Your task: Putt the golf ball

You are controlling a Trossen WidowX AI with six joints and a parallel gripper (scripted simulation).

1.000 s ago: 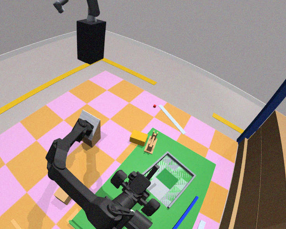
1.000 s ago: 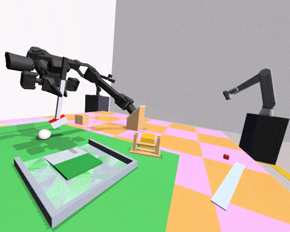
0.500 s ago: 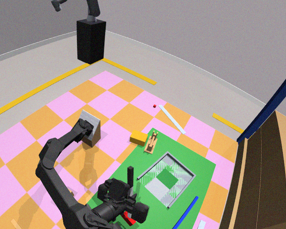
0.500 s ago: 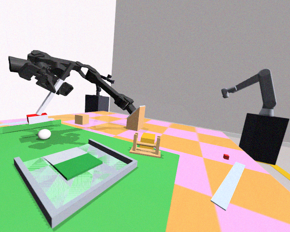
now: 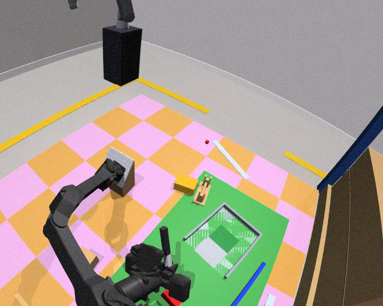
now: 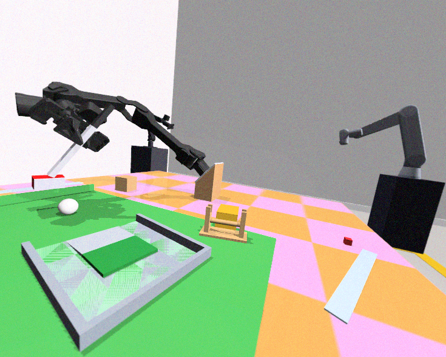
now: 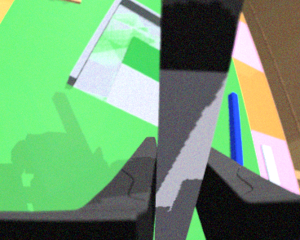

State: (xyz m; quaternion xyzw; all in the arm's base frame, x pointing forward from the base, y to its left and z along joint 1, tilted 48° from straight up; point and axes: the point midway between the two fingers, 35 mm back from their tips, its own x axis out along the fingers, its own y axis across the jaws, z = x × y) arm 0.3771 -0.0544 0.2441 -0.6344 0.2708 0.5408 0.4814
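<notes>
The white golf ball lies 170 mm below my gripper tip, 30 mm ahead of it and 20 mm to the right of it. Round my gripper tip: red putter: 30 mm to the right, 10 mm below; blue bar: 260 mm ahead, 170 mm below, 90 mm to the left; grey frame: 270 mm to the left, 180 mm below, 100 mm ahead.
</notes>
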